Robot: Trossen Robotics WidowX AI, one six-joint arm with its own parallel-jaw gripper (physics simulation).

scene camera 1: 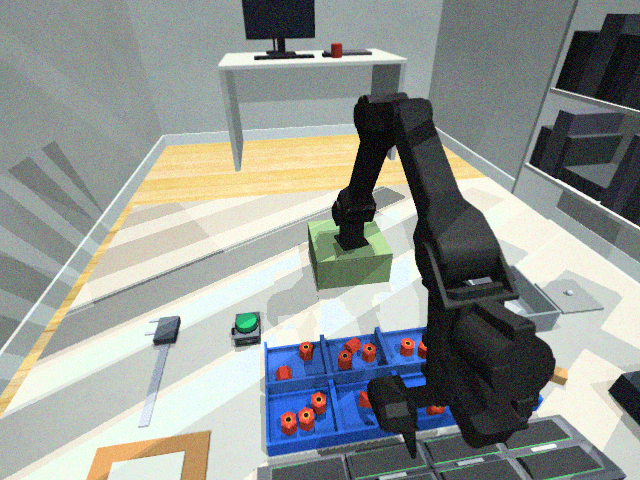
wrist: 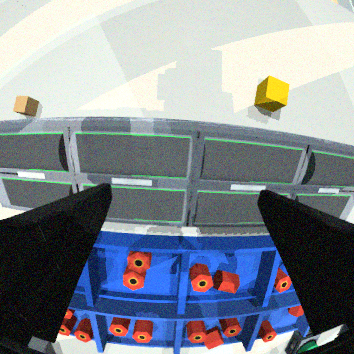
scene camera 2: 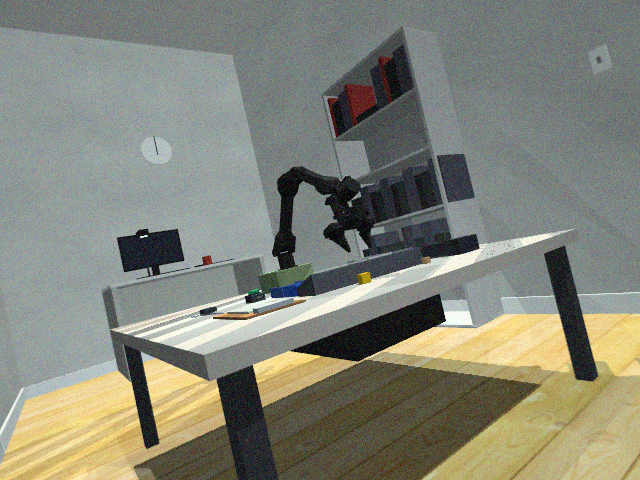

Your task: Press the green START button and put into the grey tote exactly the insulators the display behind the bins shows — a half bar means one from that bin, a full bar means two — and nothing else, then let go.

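Seen in the pictures: gripper, fingertip midpoint: (scene camera 1: 447, 449) (wrist: 187, 194) (scene camera 2: 360, 249); arm's base, origin of the base link: (scene camera 1: 351, 240) (scene camera 2: 287, 268).
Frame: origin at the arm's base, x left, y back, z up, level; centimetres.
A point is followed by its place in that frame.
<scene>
My gripper (scene camera 1: 447, 445) {x -8.6, y -47.0, z 1.1 cm} (scene camera 2: 359, 248) {x -8.6, y -47.0, z 1.1 cm} (wrist: 187, 194) {x -8.6, y -47.0, z 1.1 cm} is open and empty, above the display and the bins' adjoining edge. The display (scene camera 1: 382, 461) (scene camera 2: 361, 271) (wrist: 132, 155) has dark panels outlined in green, with white strips between rows; no filled bar is visible. The blue bins (scene camera 1: 299, 445) {x -24.8, y -36.8, z -6.4 cm} (scene camera 2: 284, 291) {x -27.8, y -28.0, z -6.5 cm} (wrist: 135, 305) hold red insulators (scene camera 1: 318, 401) (wrist: 202, 280), some upright and some lying. The START button (scene camera 1: 246, 322) {x -28.0, y -12.4, z -4.4 cm} (scene camera 2: 253, 292) {x -29.2, y -13.2, z -5.1 cm} is green, on a dark base left of the bins. The grey tote (scene camera 1: 547, 319) {x 27.4, y -32.6, z -4.7 cm} is partly behind the arm in scene camera 1; its contents are partly hidden.
A grey plate with a knob (scene camera 1: 584, 302) {x 42.4, y -30.3, z -7.6 cm} lies beside the tote. A yellow cube (scene camera 2: 364, 277) {x -22.0, y -56.6, z -6.7 cm} (wrist: 271, 93) {x -20.0, y -55.1, z -5.6 cm} and a tan block (scene camera 1: 559, 375) (scene camera 2: 425, 259) {x 8.2, y -59.6, z -7.0 cm} (wrist: 26, 105) {x 8.4, y -58.6, z -6.5 cm} lie near the display. A caliper (scene camera 1: 166, 330) {x -43.3, y -6.9, z -6.5 cm}, an orange-brown frame (scene camera 1: 199, 449) {x -38.8, y -31.5, z -7.8 cm} and a black box (scene camera 2: 454, 245) {x 22.7, y -63.8, z -5.0 cm} are on the table.
</scene>
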